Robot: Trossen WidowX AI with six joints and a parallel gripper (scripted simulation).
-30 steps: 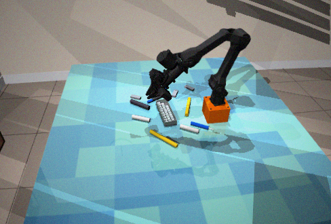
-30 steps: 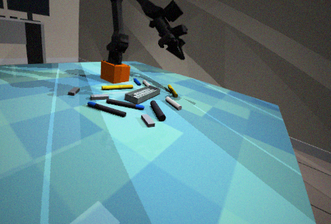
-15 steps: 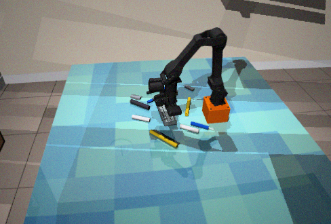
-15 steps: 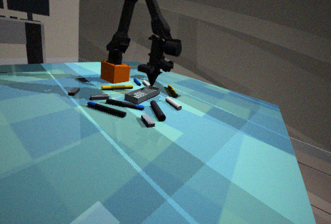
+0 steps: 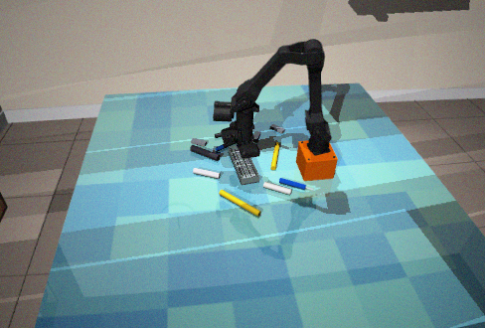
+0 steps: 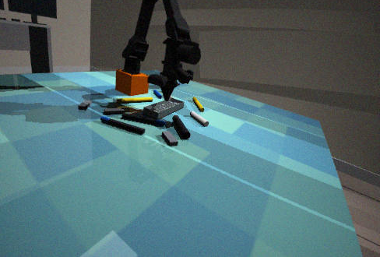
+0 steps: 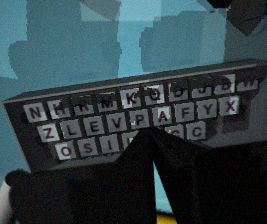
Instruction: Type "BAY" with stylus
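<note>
The blue stylus lies 15 cm behind my gripper tip, 17 cm to the left of it and 3 cm below it. The rest, counted from my gripper tip: black marker (11 cm ahead, 11 cm to the right, 3 cm below).
</note>
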